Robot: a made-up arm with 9 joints.
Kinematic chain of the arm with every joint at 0, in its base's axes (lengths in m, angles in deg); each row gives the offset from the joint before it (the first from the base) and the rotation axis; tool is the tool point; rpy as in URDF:
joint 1: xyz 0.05 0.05 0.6 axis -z
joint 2: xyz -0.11 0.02 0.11 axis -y
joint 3: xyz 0 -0.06 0.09 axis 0.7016 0.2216 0.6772
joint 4: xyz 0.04 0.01 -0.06 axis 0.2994 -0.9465 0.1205
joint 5: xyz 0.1 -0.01 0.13 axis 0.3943 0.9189 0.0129
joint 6: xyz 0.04 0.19 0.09 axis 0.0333 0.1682 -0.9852
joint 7: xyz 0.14 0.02 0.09 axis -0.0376 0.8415 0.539
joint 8: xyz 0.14 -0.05 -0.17 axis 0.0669 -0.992 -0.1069
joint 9: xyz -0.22 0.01 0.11 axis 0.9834 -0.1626 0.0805
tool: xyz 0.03 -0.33 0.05 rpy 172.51 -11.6 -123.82
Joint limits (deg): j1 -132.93..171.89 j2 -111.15..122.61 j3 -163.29..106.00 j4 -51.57..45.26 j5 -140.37..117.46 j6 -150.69..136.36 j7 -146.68..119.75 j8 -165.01..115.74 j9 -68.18..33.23
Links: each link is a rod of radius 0.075 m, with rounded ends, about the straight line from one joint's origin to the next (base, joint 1, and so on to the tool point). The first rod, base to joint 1, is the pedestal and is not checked.
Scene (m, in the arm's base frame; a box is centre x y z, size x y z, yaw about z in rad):
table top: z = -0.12
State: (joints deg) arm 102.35 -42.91 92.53 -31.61 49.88 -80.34 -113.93 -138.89 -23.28
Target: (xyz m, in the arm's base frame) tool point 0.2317 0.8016 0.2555
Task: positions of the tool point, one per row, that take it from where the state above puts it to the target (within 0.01 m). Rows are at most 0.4 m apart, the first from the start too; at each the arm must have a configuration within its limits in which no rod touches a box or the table.
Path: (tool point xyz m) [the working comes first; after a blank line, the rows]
Joints at the target: 57.07 -60.91 55.41 -51.57 66.99 -68.80 -111.87 -145.25 -34.99
Straight joint move there: clear.

1: 0.8982 0.1085 0.5405
2: 0.7899 0.4066 0.4076
3: 0.5573 0.6545 0.3086
4: 0.2317 0.8016 0.2554

